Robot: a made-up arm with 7 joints. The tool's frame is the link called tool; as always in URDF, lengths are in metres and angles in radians.
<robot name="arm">
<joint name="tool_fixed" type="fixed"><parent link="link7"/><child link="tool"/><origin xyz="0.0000 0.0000 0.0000"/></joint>
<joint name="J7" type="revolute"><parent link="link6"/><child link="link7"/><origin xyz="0.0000 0.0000 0.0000"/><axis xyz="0 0 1"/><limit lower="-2.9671" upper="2.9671"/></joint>
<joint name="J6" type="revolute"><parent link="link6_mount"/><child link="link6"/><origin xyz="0.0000 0.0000 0.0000"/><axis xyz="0 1 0"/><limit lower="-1.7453" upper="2.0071"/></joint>
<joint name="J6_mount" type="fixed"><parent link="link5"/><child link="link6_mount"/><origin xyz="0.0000 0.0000 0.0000"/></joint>
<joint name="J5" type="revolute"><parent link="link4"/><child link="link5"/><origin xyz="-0.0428 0.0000 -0.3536"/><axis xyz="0 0 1"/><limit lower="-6.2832" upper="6.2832"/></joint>
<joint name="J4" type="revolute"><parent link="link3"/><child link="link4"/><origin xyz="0.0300 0.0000 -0.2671"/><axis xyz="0 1 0"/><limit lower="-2.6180" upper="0.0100"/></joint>
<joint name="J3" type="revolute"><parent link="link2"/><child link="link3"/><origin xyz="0.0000 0.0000 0.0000"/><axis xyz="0 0 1"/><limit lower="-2.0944" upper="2.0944"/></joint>
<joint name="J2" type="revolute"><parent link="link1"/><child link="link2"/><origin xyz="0.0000 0.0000 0.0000"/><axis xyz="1 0 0"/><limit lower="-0.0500" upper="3.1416"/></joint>
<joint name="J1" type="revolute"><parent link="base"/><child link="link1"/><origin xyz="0.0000 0.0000 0.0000"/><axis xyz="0 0.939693 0.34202"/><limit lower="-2.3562" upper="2.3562"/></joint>
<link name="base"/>
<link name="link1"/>
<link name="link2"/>
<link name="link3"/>
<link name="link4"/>
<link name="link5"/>
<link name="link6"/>
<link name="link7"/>
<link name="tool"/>
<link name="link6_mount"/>
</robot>
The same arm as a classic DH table. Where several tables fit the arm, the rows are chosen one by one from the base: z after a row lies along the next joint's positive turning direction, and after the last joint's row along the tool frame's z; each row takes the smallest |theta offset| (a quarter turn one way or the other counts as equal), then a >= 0, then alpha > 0; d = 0 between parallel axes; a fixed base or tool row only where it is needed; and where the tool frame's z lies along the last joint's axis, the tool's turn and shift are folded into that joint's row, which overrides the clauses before.
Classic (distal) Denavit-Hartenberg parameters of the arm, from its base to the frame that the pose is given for. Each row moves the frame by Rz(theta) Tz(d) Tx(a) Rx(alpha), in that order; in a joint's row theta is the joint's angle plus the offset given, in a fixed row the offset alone. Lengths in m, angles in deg.
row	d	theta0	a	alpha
base (fixed)	0	0	0	-70
J1	0	90	0	90
J2	0	70	0	-90
J3	-0.2671	-90	0.03	-90
J4	0	0	-0.0428	90
J5	-0.3536	0	0	-90
J6	0	0	0	90
J7	0	0	0	0
Joint limits (deg, base to tool): -135..135 -2.86..180 -120..120 -150..0.57 -360..360 -100..115 -170..170

